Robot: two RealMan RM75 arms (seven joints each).
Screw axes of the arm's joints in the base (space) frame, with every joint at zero. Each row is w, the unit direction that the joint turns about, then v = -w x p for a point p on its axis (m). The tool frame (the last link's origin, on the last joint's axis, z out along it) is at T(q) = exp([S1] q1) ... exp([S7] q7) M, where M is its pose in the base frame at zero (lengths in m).
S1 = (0, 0, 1, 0, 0, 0)
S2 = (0, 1, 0, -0.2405, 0, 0)
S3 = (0, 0, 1, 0, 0, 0)
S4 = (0, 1, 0, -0.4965, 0, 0)
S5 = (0, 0, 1, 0, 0, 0)
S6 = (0, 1, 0, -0.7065, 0, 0)
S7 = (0, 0, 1, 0, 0, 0)
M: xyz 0 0 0.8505 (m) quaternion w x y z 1 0 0 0
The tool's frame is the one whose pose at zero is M.
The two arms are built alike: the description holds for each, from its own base.
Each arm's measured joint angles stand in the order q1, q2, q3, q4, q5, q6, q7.
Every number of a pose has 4 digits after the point. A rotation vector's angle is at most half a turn.
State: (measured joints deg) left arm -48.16 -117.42 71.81 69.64 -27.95 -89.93 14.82; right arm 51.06 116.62 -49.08 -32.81 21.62 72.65 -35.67
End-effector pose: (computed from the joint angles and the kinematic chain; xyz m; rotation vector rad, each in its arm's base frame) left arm -0.1366 0.4018 0.0194 -2.3597 -1.2286 0.3723; right arm 0.2537 0.4024 -0.0173 -2.3336 1.4927 -0.3629
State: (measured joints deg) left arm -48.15 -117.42 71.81 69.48 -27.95 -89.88 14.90; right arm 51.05 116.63 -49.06 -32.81 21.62 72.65 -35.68
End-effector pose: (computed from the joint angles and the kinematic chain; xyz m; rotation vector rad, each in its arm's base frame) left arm -0.1372 0.4017 0.0191 -2.3601 -1.2296 0.3740; right arm 0.2537 0.4023 -0.0174 -2.3337 1.4931 -0.3626
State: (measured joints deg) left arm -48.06 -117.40 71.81 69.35 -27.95 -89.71 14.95; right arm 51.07 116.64 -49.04 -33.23 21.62 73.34 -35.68
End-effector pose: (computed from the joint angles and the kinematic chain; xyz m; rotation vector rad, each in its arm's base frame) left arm -0.1382 0.4019 0.0190 -2.3585 -1.2311 0.3736; right arm 0.2523 0.4020 -0.0165 -2.3395 1.4937 -0.3650
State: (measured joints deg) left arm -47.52 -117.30 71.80 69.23 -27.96 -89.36 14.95; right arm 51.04 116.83 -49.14 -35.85 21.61 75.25 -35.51
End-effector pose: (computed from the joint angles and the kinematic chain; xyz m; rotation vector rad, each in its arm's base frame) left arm -0.1424 0.4016 0.0195 -2.3499 -1.2409 0.3720; right arm 0.2454 0.4043 -0.0110 -2.3509 1.4740 -0.3591
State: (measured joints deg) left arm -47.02 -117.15 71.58 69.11 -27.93 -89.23 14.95; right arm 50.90 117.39 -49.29 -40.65 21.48 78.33 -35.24
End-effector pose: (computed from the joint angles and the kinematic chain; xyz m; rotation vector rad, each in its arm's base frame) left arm -0.1468 0.4012 0.0209 -2.3398 -1.2542 0.3713; right arm 0.2329 0.4075 -0.0023 -2.3689 1.4346 -0.3473
